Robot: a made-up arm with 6 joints.
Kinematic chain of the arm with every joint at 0, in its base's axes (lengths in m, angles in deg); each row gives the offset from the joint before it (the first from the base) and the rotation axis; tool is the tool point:
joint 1: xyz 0 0 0.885 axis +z
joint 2: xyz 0.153 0 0 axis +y
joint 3: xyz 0 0 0.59 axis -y
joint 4: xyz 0 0 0.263 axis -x
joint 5: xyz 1.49 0 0 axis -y
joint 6: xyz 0.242 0 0 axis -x
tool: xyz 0 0 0
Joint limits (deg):
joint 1: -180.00..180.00
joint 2: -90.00..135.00
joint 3: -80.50..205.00
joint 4: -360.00..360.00
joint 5: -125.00..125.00
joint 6: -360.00..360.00
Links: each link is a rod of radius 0.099 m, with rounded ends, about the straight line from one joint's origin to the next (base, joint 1, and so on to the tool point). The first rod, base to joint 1, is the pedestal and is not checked.
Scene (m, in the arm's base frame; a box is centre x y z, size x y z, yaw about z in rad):
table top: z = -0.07
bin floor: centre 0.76 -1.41 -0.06 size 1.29 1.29 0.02 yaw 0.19
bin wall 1: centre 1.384 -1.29 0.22 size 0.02 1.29 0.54 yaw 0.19
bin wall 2: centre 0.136 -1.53 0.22 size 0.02 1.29 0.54 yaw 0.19
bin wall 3: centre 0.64 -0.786 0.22 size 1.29 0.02 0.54 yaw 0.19
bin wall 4: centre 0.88 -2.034 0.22 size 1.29 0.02 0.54 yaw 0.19
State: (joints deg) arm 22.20 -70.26 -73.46 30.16 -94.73 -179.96
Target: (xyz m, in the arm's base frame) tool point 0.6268 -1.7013 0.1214
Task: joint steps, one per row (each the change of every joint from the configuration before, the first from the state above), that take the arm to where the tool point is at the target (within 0.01 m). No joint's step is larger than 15 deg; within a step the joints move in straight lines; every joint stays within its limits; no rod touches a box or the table.
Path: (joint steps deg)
1: -11.04 14.83 9.13 1.99 6.62 0.00
2: -11.04 14.82 9.14 1.99 6.62 0.00
3: -11.03 14.83 9.13 1.98 6.62 0.00
4: -11.04 14.82 9.14 1.99 6.62 0.00
5: -11.04 14.83 9.13 1.99 6.62 0.00
6: -11.04 14.82 9.14 1.99 6.62 0.00
7: -11.04 14.83 9.13 1.98 6.62 0.00
8: -11.03 14.82 9.14 1.99 6.62 0.00

